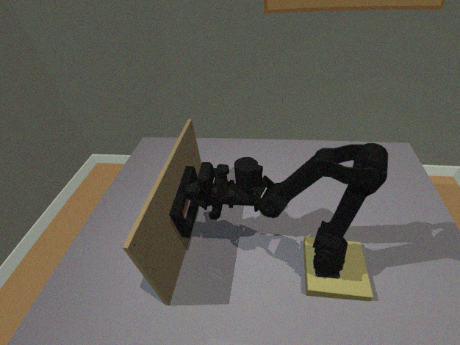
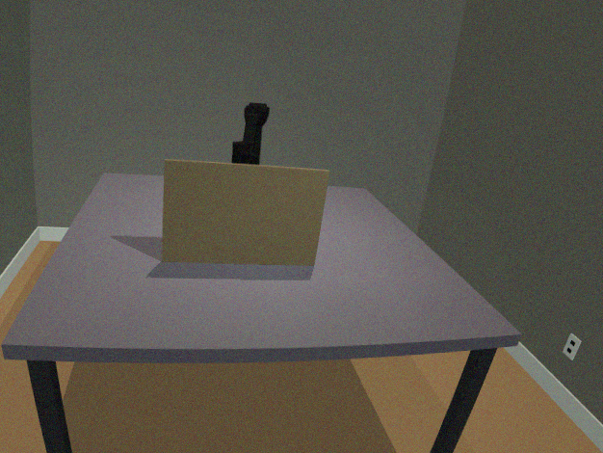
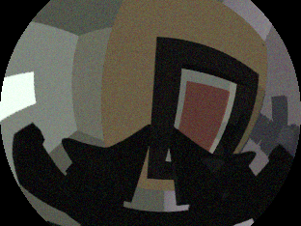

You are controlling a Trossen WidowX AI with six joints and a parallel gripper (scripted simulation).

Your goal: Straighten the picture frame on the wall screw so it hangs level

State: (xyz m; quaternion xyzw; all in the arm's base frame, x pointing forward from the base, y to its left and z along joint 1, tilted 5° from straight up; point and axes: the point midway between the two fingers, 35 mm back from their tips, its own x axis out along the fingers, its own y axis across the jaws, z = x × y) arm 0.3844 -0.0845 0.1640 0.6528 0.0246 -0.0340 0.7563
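Right now my gripper tip is 5 cm above the black picture frame and 1 cm to the left of it. Round my gripper tip: tan wall board (7 cm below, 2 cm ahead).
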